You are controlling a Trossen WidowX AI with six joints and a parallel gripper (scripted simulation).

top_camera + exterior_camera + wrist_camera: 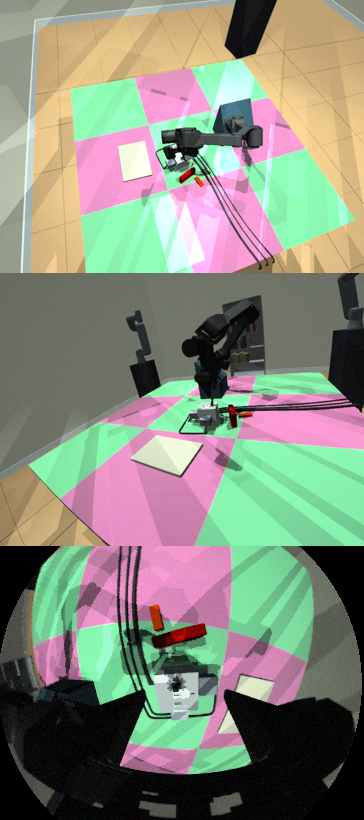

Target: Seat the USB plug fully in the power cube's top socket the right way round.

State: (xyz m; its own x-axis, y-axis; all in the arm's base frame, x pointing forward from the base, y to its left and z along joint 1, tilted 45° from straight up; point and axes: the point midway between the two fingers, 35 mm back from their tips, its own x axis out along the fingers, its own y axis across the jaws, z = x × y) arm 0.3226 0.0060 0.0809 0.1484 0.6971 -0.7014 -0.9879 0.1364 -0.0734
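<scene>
The dark USB plug is 4 cm below my gripper tip, 1 cm to the right of it and 1 cm behind it. Round my gripper tip: red block 10 cm below, 7 cm to the left; then orange piece 13 cm below, 12 cm to the left, 5 cm behind; then flat white pad 21 cm ahead, 14 cm to the right, 13 cm below.
</scene>
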